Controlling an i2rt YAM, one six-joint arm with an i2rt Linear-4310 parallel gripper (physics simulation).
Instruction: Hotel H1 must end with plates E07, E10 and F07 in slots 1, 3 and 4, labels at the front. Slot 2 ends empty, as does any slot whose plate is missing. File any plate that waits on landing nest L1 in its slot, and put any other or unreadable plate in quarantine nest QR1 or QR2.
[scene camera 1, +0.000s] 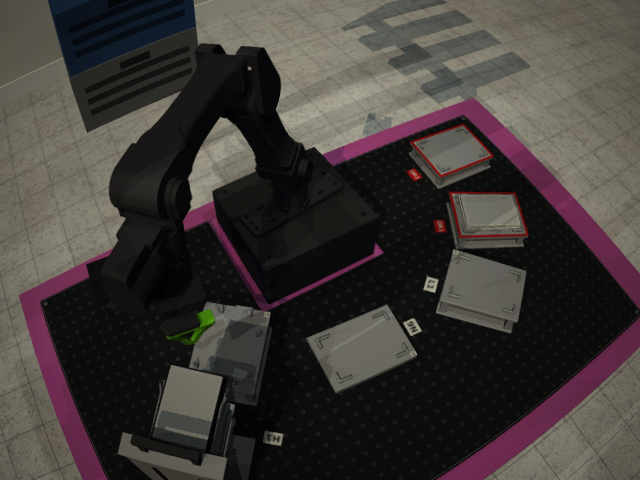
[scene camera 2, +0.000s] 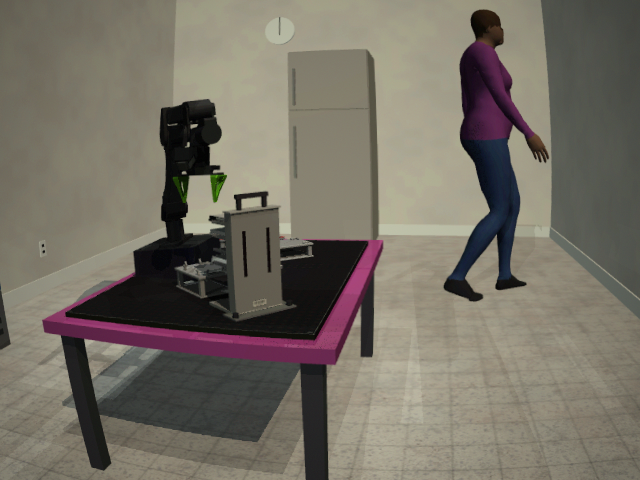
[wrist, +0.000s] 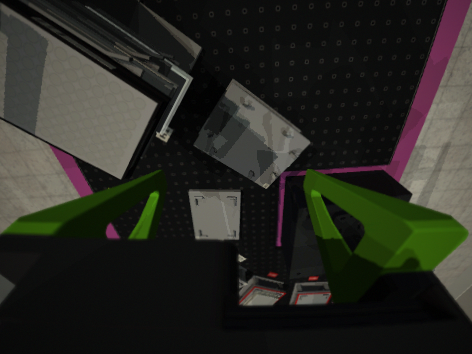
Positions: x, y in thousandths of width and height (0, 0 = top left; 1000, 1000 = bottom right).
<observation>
My gripper (scene camera 2: 312, 422) is open and holds nothing. I also see an N6 nest (scene camera 1: 548, 736).
My gripper is seen too in the wrist view (wrist: 499, 501). The N6 nest shows as well in the wrist view (wrist: 457, 600).
</observation>
